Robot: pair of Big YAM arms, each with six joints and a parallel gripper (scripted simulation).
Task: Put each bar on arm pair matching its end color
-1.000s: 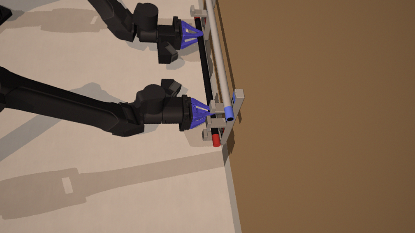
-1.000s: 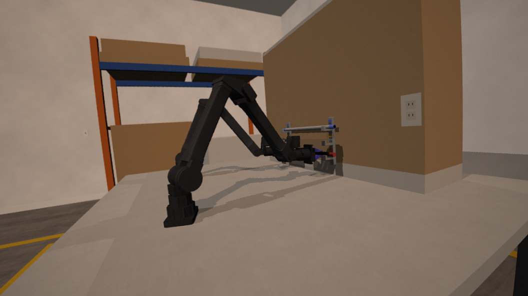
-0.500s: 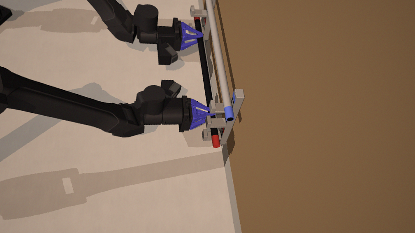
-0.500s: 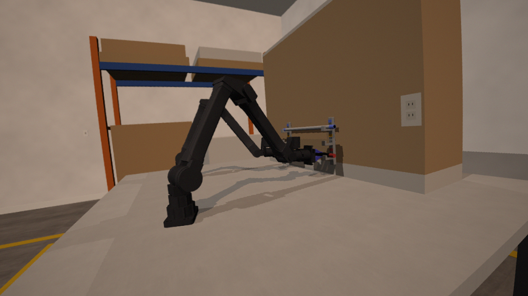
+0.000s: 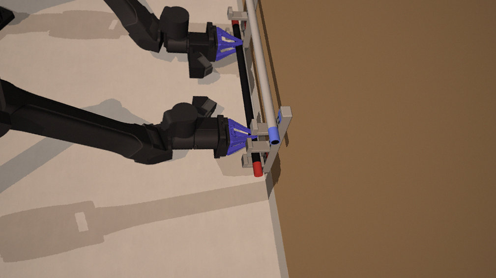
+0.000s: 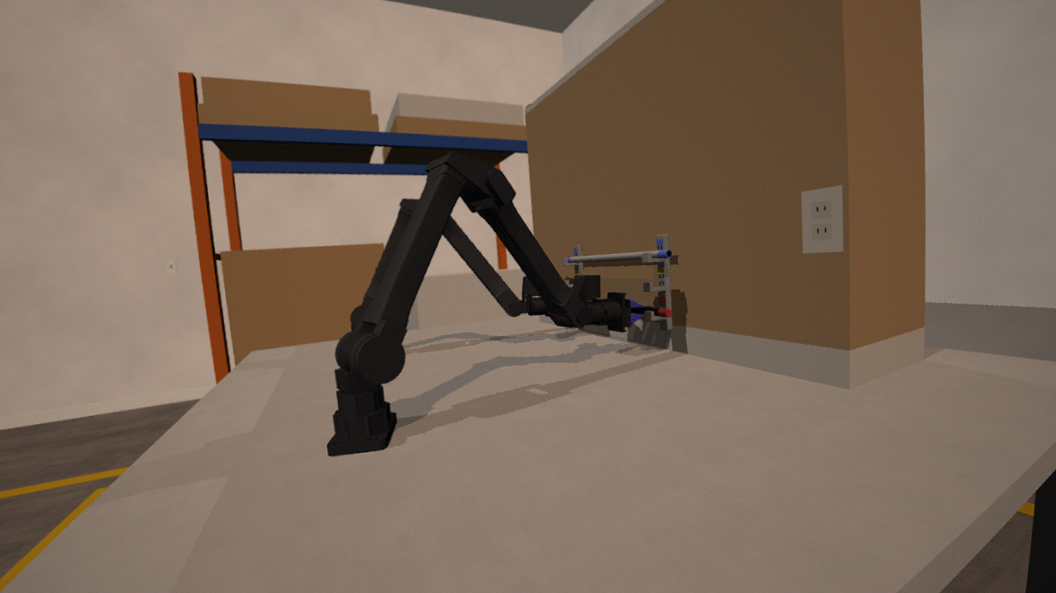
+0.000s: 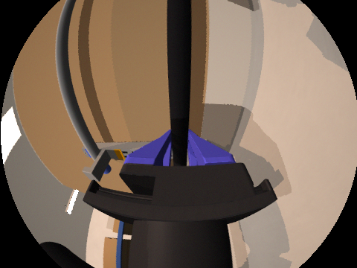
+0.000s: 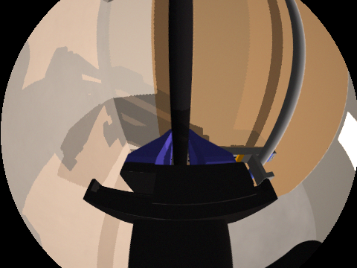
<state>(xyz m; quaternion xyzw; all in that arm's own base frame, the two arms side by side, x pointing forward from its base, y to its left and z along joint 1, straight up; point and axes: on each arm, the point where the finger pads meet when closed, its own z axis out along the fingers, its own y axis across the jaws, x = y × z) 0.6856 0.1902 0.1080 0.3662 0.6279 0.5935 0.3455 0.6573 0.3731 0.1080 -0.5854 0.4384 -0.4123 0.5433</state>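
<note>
The grey skirting strip is 30 mm ahead of my right hand, 110 mm to the left of it and 70 mm below it. From my right hand the other things lie so: brown wall panel 180 mm ahead, 120 mm to the left, 340 mm above; metal bar 10 mm behind, 150 mm to the left.
Now: left hand 15 cm to the left of the metal bar and 1 cm short of it. Round my left hand: grey skirting strip 19 cm to the right, 7 cm below, 5 cm ahead; brown wall panel 34 cm above, 20 cm ahead, 18 cm to the right.
</note>
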